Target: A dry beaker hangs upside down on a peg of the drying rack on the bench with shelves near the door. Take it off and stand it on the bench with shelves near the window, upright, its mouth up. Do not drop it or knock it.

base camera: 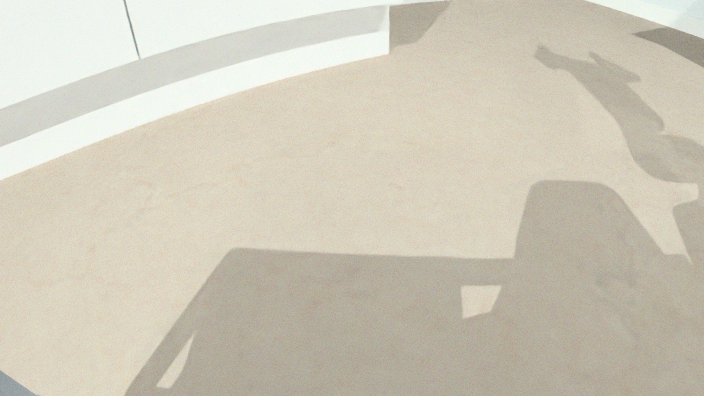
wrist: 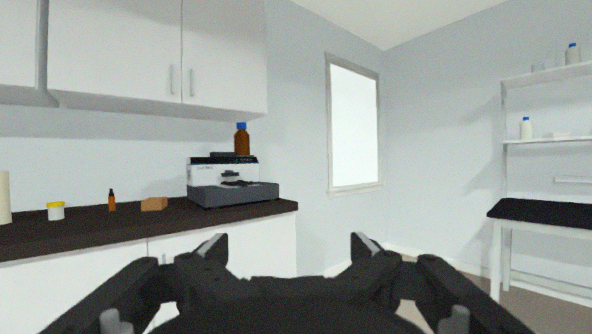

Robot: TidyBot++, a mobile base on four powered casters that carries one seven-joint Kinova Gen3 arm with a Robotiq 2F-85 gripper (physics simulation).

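Places are measured from the arm's base along level axes (x ahead, y left, z up), in centimetres.
Where they show: gripper, fingertip midpoint: (wrist: 289, 246).
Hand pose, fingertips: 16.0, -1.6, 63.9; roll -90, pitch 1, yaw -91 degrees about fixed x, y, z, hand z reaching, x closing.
Observation:
Each offset is from my fingertips to the centre of the thing, as dx, dy, dz. "spot": to the spot under its first point. Level surfaces: height alone.
My gripper (wrist: 289, 246) is open, its two black fingers wide apart with nothing between them. It points level across the room. A bench with a black top {dz -27.4} (wrist: 550, 212) and white legs stands at the right of the wrist view, cut off by the edge, with white shelves (wrist: 550, 140) above it. A bright window (wrist: 354, 125) is in the wall to the left of this bench. The beaker on its peg and the drying rack do not show in either view.
A dark counter {dz -12.6} (wrist: 100, 224) runs along the left under white wall cabinets (wrist: 115, 55), with a grey-and-white device {+96.5, +28.5, +7.9} (wrist: 232, 195), a brown bottle {spot: +106.6, +24.4, +17.2} (wrist: 242, 142) and small containers. White base cabinets (base camera: 60, 45) border the floor {dz -103.6} (base camera: 300, 175), which bears the robot's shadow.

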